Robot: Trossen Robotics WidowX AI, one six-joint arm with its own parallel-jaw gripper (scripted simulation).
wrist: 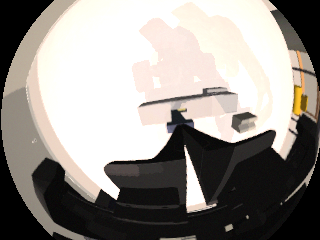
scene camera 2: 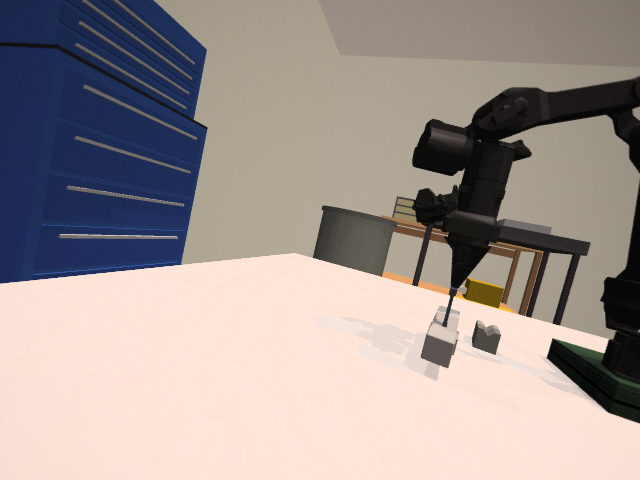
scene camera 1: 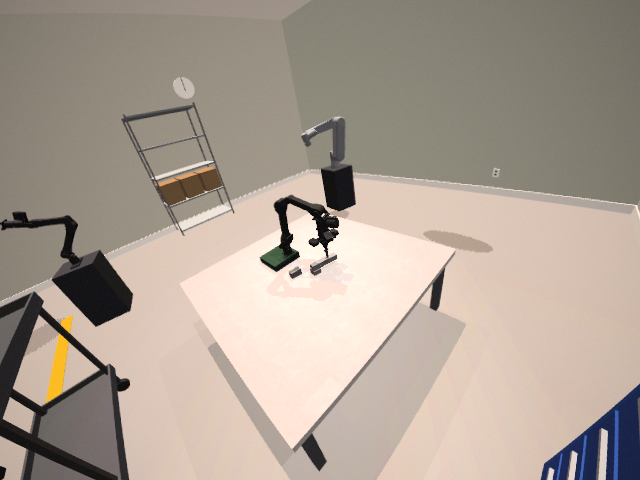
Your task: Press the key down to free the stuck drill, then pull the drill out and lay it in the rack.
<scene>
In view: my gripper (scene camera 2: 454, 287) and a rack (scene camera 2: 487, 339).
My gripper is seen too in the wrist view (wrist: 180, 128).
</scene>
